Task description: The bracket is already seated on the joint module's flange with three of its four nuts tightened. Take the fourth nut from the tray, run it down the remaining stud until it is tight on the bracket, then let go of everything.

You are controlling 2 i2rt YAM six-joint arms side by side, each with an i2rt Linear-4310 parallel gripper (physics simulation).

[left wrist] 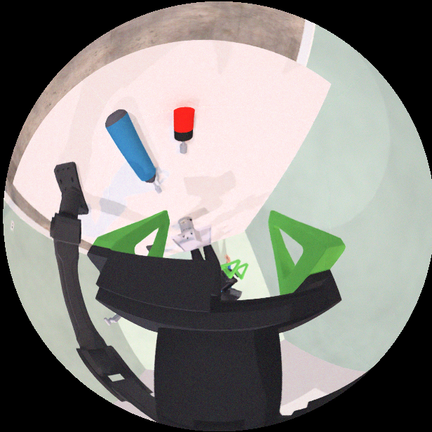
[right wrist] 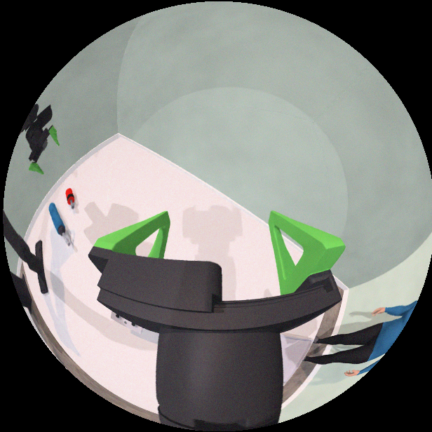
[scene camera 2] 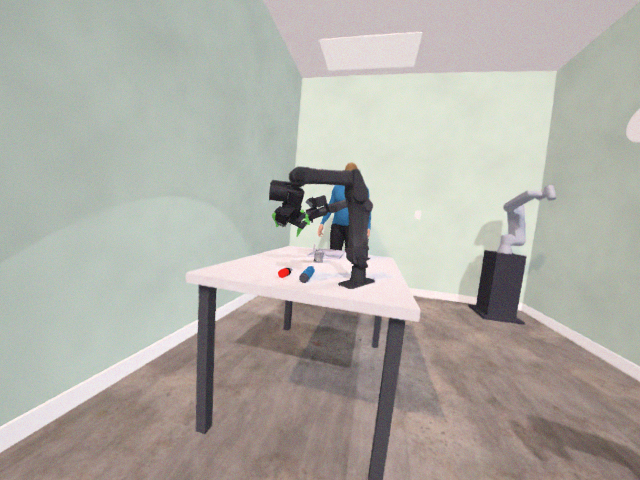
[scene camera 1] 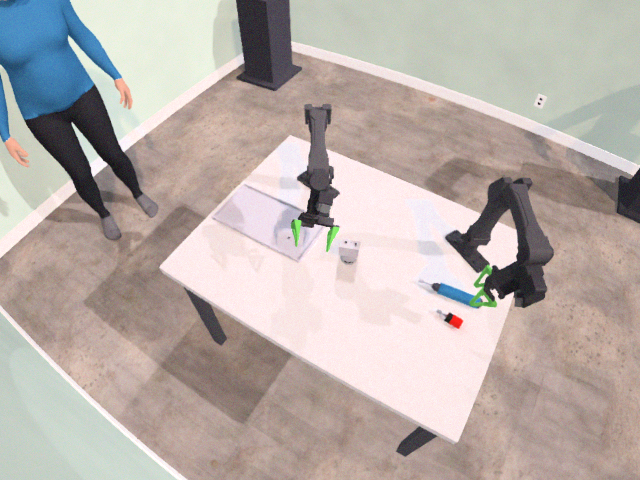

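Where they show: left gripper, fingertip midpoint: (scene camera 2: 287, 231) (scene camera 1: 472, 295); right gripper, fingertip midpoint: (scene camera 1: 311, 249); left arm's base at its link origin: (scene camera 2: 357, 283) (scene camera 1: 466, 251).
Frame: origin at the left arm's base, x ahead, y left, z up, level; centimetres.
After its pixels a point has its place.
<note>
The grey joint module with its bracket (scene camera 1: 349, 250) (scene camera 2: 318, 256) (left wrist: 185, 224) stands mid-table, and its top partly shows in the right wrist view (right wrist: 127, 322). Its nuts and studs are too small to tell apart. The pale tray (scene camera 1: 248, 210) {x 64.1, y -61.7, z 0.4 cm} (right wrist: 296, 354) lies left of the module in scene camera 1. A tiny dark speck (scene camera 1: 288, 237) {x 56.6, y -40.6, z 1.0 cm} on it may be the nut. My right gripper (scene camera 1: 312, 248) {x 59.6, y -16.6, z 24.4 cm} (right wrist: 219, 216) is open and empty, above the tray's near right corner. My left gripper (scene camera 1: 475, 295) {x 24.9, y 20.4, z 20.0 cm} (left wrist: 218, 215) is open and empty, raised above the tools' end of the table.
A blue-handled tool (scene camera 1: 457, 294) {x 18.7, y 13.4, z 3.9 cm} (scene camera 2: 307, 274) {x 12.7, y 18.6, z 3.5 cm} (left wrist: 131, 145) (right wrist: 57, 217) and a short red-handled driver (scene camera 1: 454, 320) {x 25.9, y 20.3, z 3.3 cm} (scene camera 2: 283, 272) {x 23.4, y 22.2, z 2.4 cm} (left wrist: 184, 120) (right wrist: 70, 196) lie at the table's right in scene camera 1. A person (scene camera 1: 51, 77) stands beyond the table's far left edge.
</note>
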